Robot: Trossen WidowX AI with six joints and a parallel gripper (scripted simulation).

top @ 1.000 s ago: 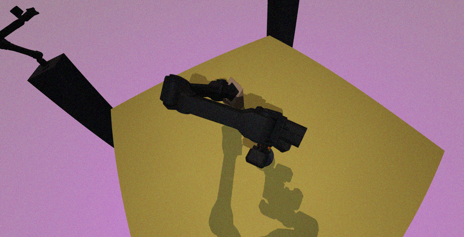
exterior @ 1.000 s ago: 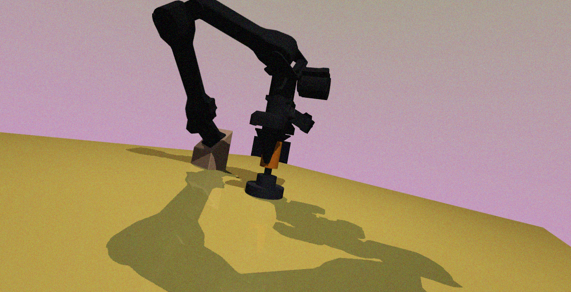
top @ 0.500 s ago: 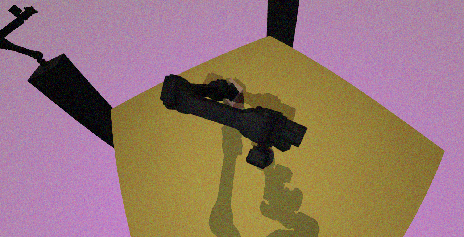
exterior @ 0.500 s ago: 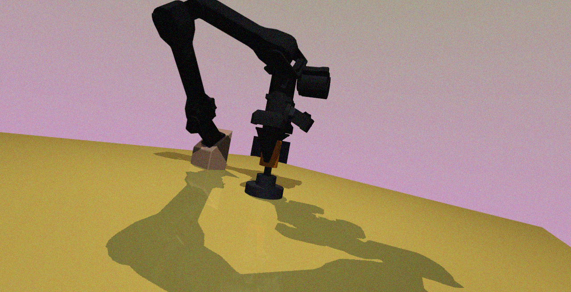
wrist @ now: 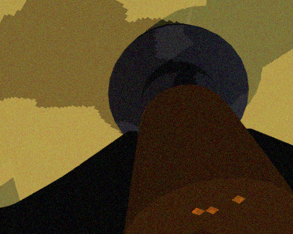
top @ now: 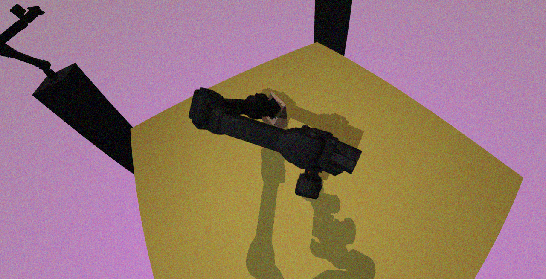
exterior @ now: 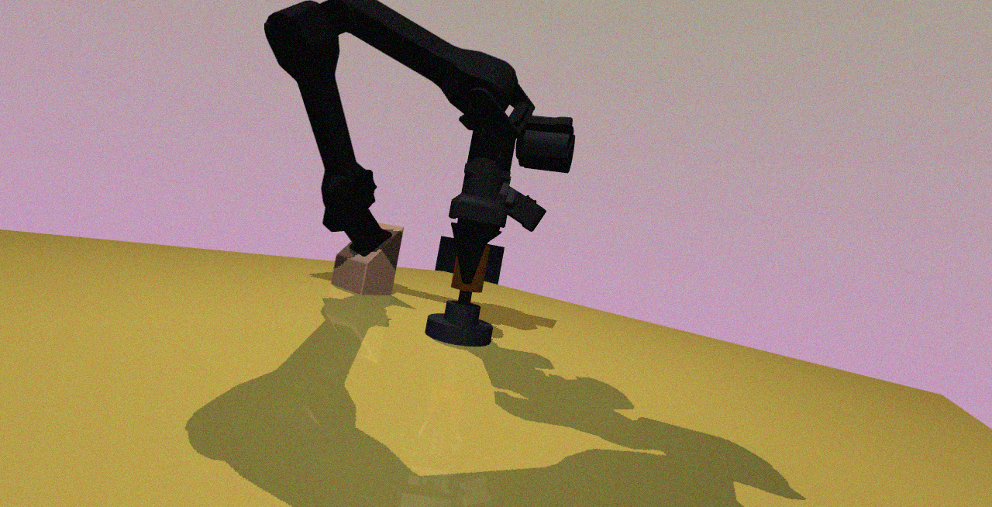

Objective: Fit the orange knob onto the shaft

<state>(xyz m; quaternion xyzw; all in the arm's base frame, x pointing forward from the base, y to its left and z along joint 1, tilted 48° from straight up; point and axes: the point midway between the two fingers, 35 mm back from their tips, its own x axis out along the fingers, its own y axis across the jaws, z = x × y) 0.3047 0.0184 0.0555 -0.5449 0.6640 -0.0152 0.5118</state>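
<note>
The orange knob is 20 mm above my gripper tip. Also, from my gripper tip: dark pedestal (40 mm below).
</note>
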